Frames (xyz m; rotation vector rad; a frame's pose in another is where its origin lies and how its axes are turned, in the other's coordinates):
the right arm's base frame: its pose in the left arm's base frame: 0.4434 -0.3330 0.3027 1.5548 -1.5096 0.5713
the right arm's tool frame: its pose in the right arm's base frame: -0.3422 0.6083 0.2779 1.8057 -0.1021 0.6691
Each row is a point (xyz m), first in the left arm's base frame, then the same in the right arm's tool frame.
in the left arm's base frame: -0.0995 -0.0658 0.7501
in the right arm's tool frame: 0.1168 -0.7149 0.2406
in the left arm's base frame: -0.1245 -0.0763 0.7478
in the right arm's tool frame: 0.1303 -0.7091 0.2177
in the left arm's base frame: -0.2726 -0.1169 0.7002
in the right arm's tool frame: 0.1750 -0.6568 0.0724
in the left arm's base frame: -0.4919 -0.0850 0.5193
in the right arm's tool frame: 0.1096 -0.5335 -0.1773
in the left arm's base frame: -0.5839 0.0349 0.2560
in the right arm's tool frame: -0.0999 -0.3779 -0.3324
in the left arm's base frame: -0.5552 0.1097 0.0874
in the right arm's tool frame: -0.2527 -0.2716 -0.3464
